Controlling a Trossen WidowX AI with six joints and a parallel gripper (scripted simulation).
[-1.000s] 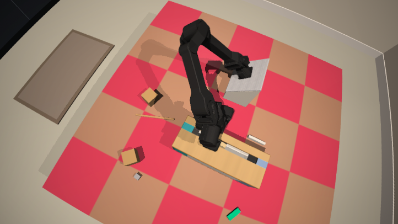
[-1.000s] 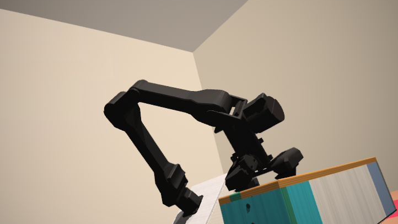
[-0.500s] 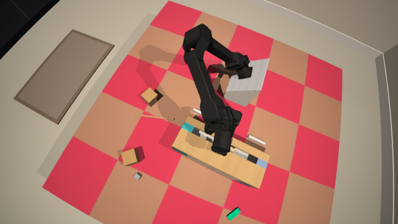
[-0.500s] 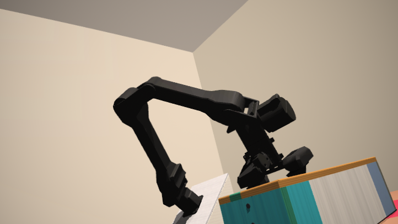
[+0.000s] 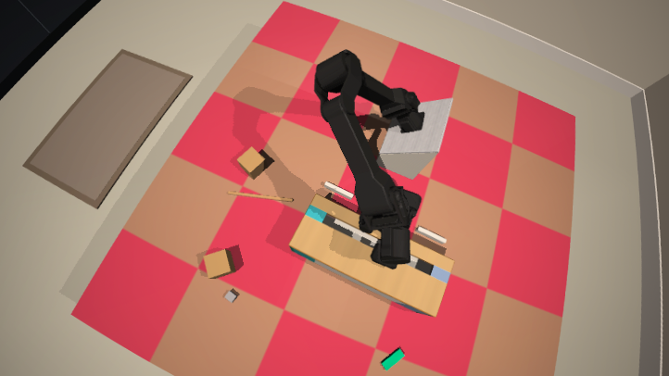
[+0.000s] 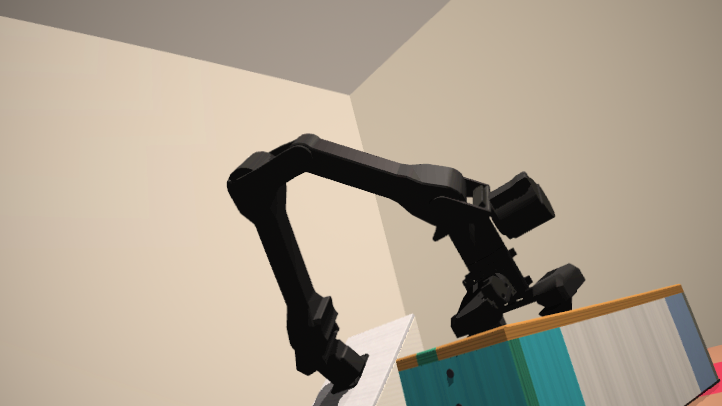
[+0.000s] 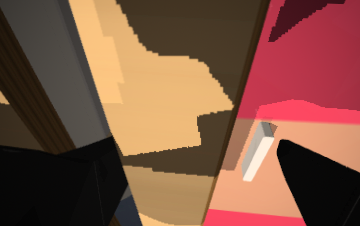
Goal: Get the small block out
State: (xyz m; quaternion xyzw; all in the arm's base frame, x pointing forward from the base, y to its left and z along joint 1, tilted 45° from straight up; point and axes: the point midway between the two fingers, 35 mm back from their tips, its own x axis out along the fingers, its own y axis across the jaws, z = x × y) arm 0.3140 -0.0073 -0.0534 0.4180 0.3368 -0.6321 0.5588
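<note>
Right now my gripper tip is 6 cm short of the tan block and 1 cm to the right of it. From my gripper tip the other things lie so: box 5 cm to the right, 3 cm ahead, 2 cm below; thin wooden stick 40 cm to the right, 8 cm below, 1 cm behind; green block 29 cm ahead, 9 cm to the left, 8 cm below.
</note>
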